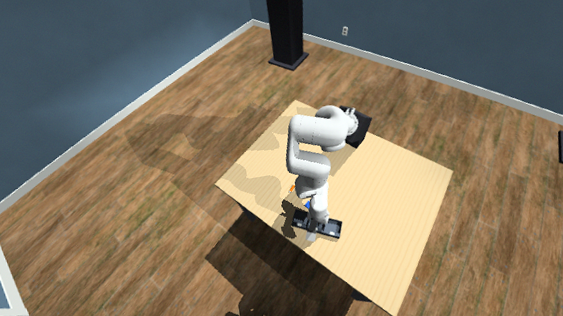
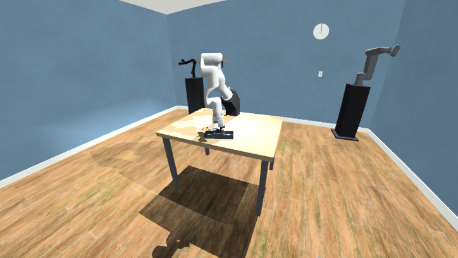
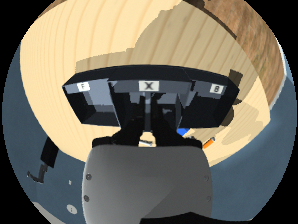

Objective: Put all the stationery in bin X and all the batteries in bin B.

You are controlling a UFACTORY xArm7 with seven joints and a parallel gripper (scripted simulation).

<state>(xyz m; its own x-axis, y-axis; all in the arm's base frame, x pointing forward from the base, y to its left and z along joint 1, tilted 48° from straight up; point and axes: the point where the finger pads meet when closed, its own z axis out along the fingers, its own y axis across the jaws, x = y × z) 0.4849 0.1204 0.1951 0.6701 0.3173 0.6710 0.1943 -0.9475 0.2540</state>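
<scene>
Right now the dark double bin is 10 mm ahead of my hand and 20 mm below it. Also, from my hand: pencil sharpener (100 mm behind, 140 mm to the right, 40 mm below); blue block (70 mm behind, 80 mm to the right, 40 mm below); small dark thing (130 mm behind, 190 mm to the right, 40 mm below).
</scene>
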